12 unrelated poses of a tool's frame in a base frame.
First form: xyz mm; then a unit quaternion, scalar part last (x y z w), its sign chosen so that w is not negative.
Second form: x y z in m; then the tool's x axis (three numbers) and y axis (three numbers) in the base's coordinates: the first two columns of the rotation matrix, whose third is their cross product. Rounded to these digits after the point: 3 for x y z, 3 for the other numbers.
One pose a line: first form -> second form
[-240 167 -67 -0.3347 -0.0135 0.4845 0.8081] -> [-0.240 0.167 -0.067 0.530 0.792 -0.303 -0.774 0.306 -0.554]
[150 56 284 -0.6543 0.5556 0.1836 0.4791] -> [0.150 0.056 0.284 0.315 -0.551 -0.773 -0.903 0.076 -0.423]
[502 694 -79 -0.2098 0.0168 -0.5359 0.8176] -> [0.502 0.694 -0.079 0.425 -0.883 0.197 0.869 0.338 -0.361]
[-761 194 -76 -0.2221 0.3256 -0.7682 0.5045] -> [-0.761 0.194 -0.076 -0.392 -0.920 0.013 0.630 -0.279 -0.724]
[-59 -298 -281 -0.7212 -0.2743 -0.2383 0.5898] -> [-0.059 -0.298 -0.281 0.736 0.115 0.667 0.677 -0.154 -0.720]
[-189 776 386 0.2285 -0.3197 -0.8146 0.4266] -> [-0.189 0.776 0.386 -0.532 -0.841 -0.100 0.549 -0.432 0.716]
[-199 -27 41 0.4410 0.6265 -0.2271 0.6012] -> [-0.199 -0.027 0.041 0.112 0.280 -0.954 0.826 0.508 0.246]
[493 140 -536 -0.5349 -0.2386 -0.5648 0.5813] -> [0.493 0.140 -0.536 0.248 -0.401 0.882 0.912 -0.210 -0.352]
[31 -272 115 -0.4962 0.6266 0.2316 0.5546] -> [0.031 -0.272 0.115 0.108 -0.365 -0.925 -0.879 0.400 -0.260]
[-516 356 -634 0.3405 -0.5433 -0.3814 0.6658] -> [-0.516 0.356 -0.634 0.119 -0.878 0.464 0.138 0.477 0.868]
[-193 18 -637 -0.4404 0.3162 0.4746 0.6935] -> [-0.193 0.018 -0.637 0.350 0.380 -0.856 -0.937 0.162 -0.311]
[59 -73 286 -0.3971 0.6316 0.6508 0.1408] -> [0.059 -0.073 0.286 -0.645 -0.318 -0.695 -0.685 -0.162 0.710]
